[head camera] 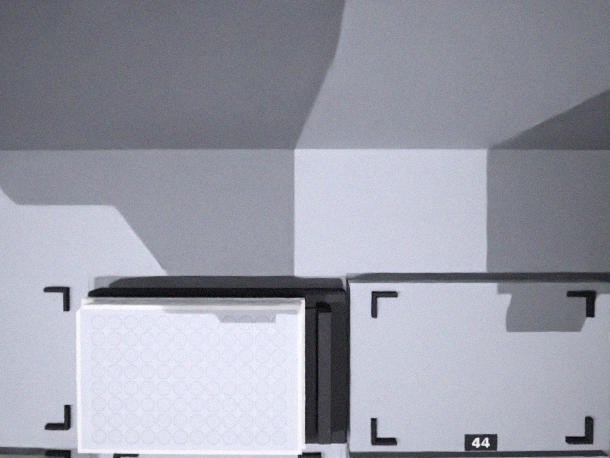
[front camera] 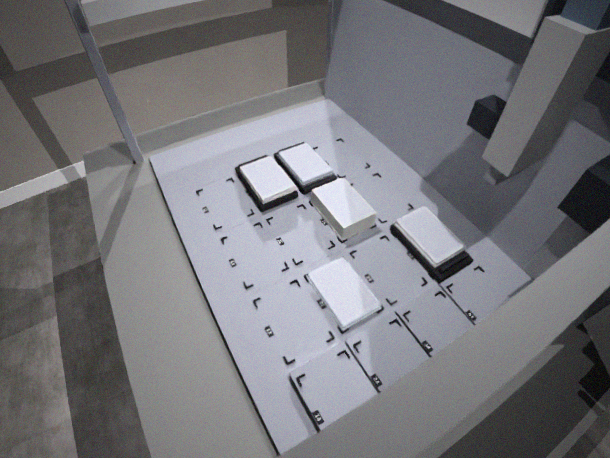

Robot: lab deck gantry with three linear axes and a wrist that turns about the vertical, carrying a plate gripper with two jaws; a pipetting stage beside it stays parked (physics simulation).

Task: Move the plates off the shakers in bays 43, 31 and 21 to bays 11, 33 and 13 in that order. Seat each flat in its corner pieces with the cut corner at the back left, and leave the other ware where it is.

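Places are measured from the robot's base along level axes (x left, y back, z up), in millimetres.
Where they show: gripper, between the fingertips: (front camera: pixel 552 260); robot's base, origin of its link: (front camera: pixel 198 192).
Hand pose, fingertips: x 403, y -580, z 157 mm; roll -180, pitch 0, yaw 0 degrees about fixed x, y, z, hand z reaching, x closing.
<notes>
Each offset is from my fingertips to the top centre of the thing. "pt": to the spot under its first point.
A white plate @[dx -38, dy +195, dz -120 mm] (front camera: pixel 432 237) (head camera: pixel 190 380) sits on the black shaker @[dx -38, dy +184, dz -126 mm] (front camera: pixel 445 271) (head camera: pixel 337 370) in bay 43; round wells show faintly in the head view. In the front view a white plate @[dx -251, dy +509, dz -120 mm] (front camera: pixel 267 179) sits on the shaker @[pt dx -259, dy +442, dz -140 mm] (front camera: pixel 277 201) in bay 21, and another white plate @[dx -148, dy +512, dz -120 mm] (front camera: pixel 304 162) sits on the shaker (front camera: pixel 320 184) in bay 31. Bay 11 @[pt dx -360, dy +508, dz -157 mm] (front camera: pixel 225 204), bay 33 @[pt dx -146, dy +189, dz -157 mm] (front camera: pixel 387 267) and bay 13 @[pt dx -356, dy +183, dz -157 mm] (front camera: pixel 295 320) show bare deck within their corner pieces. The gripper's jaws cannot be made out in either view.
A taller white block @[dx -146, dy +352, dz -115 mm] (front camera: pixel 344 202) stands in bay 32. A flat white plate @[dx -253, dy +188, dz -142 mm] (front camera: pixel 342 290) lies in bay 23. Bay 44 @[pt dx -41, dy +24, dz -142 mm] (head camera: pixel 480 370) is right of the bay 43 shaker in the head view. A pale upright column (front camera: pixel 535 95) hangs at the right of the front view, near the wall.
</notes>
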